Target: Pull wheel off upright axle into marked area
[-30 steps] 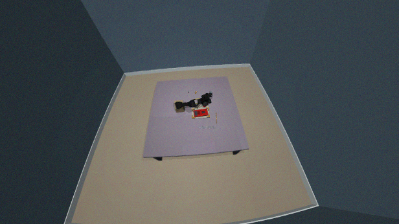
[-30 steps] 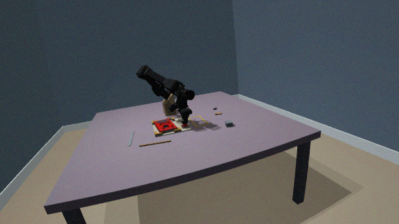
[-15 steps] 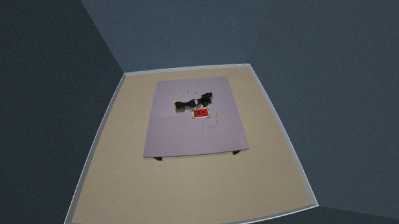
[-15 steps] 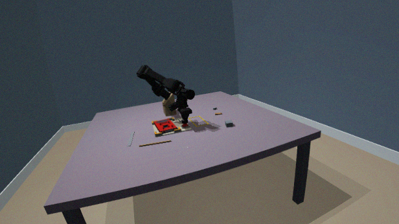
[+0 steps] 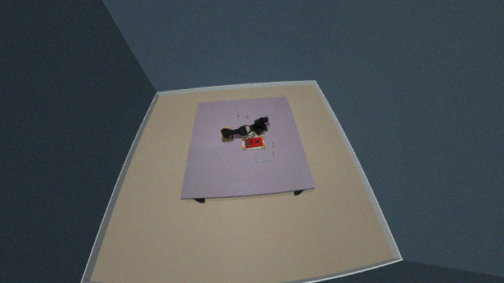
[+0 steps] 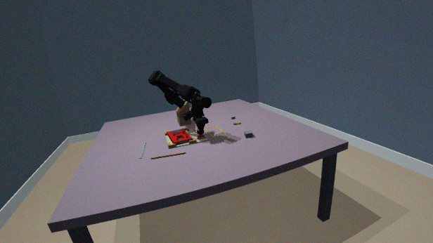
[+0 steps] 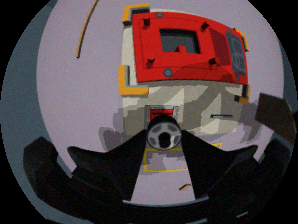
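Now: the upright axle 10 mm below my gripper tip. The rest, counted from my gripper tip: thin brown stick (230 mm to the right, 130 mm ahead, 40 mm below); then board (90 mm to the right, 70 mm behind, 30 mm below); then dark grey wheel (right at my gripper tip).
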